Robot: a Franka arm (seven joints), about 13 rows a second.
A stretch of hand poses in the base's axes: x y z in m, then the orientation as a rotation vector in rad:
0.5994 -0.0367 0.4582 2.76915 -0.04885 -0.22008
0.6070 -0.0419 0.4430 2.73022 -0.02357 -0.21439
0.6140 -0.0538 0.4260 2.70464 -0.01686 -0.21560
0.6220 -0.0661 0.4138 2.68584 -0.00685 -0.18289
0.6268 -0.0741 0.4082 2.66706 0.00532 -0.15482
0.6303 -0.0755 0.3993 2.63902 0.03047 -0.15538
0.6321 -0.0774 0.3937 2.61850 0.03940 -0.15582
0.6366 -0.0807 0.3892 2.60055 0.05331 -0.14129
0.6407 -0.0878 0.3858 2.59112 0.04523 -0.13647
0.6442 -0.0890 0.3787 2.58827 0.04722 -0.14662
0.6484 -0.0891 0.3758 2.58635 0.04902 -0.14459
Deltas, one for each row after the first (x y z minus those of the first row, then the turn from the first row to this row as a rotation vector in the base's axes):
0.0076 -0.0052 -0.0152 -0.03805 0.00205 0.02072
0.0146 -0.0171 -0.0322 -0.06305 0.00561 0.02685
0.0226 -0.0294 -0.0444 -0.08371 -0.01490 0.03959
0.0274 -0.0374 -0.0500 -0.10360 -0.03205 0.05333
0.0309 -0.0388 -0.0589 -0.12989 -0.02654 0.07324
0.0327 -0.0407 -0.0645 -0.14966 -0.02370 0.08111
0.0372 -0.0440 -0.0690 -0.16741 -0.03121 0.09455
0.0413 -0.0511 -0.0724 -0.17767 -0.03519 0.09006
0.0448 -0.0523 -0.0795 -0.17975 -0.02735 0.09031
0.0490 -0.0524 -0.0824 -0.18165 -0.02846 0.09205

